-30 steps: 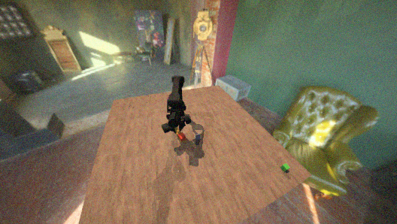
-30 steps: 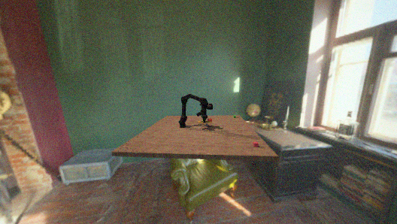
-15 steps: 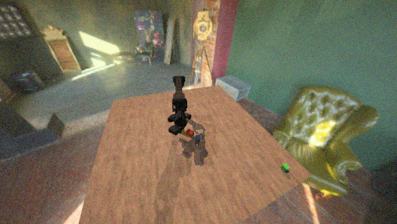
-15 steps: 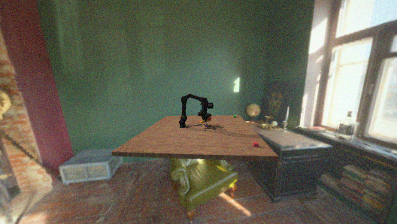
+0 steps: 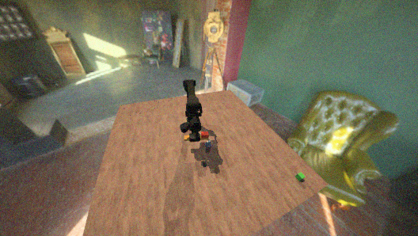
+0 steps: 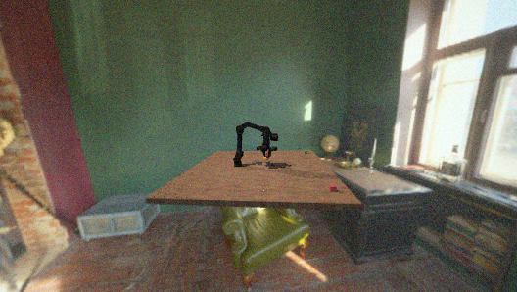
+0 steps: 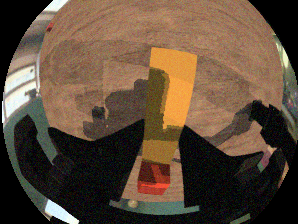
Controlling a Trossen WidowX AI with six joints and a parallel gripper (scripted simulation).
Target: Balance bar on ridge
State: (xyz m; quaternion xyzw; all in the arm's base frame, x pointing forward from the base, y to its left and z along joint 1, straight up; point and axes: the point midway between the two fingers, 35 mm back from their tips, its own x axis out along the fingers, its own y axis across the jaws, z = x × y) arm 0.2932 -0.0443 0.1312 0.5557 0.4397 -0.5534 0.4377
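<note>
Now: gripper tip 1 cm short of the bar, 4 cm to the right of it and 1 cm below it. Round my gripper tip: small green cube (45 cm ahead, 54 cm to the left, 8 cm below); small red cube (45 cm ahead, 46 cm to the right, 8 cm below).
</note>
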